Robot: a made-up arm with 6 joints.
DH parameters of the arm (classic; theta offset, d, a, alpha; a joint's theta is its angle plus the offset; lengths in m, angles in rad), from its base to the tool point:
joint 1: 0 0.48 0 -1.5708
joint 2: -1.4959 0 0.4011 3.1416
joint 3: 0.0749 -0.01 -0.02 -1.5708
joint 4: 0 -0.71 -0.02 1.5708
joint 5: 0 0.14 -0.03 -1.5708
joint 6: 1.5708 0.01 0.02 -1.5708
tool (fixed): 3.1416 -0.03 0 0
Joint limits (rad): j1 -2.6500..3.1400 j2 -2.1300..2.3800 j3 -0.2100..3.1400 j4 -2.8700..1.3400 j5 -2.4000..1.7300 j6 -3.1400..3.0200
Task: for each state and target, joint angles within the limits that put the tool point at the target. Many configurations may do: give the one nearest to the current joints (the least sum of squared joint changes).
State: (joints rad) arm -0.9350 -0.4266 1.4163 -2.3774 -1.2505 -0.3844
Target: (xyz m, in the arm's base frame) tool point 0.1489 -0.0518 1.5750
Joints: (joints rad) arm -1.0482 -0.2238 1.2556 -2.2836 -1.2460 -0.3700
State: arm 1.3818 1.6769 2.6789 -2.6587 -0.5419 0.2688
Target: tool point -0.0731 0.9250 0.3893
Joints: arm 1.5202 2.3754 2.7646 -2.6854 -0.5422 0.3097
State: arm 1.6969 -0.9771 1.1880 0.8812 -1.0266 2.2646
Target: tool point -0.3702 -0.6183 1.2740
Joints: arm 0.8731 -0.8617 1.3250 1.0128 -0.6347 2.2174
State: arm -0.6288 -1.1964 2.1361 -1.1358 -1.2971 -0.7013
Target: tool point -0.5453 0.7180 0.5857
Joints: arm -0.9733 -0.6295 3.0483 -1.0968 -1.2536 -0.6304
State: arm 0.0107 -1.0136 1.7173 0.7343 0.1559 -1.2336
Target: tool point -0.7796 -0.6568 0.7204
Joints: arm 0.5783 -0.9500 2.1105 0.7502 0.1489 -1.2366
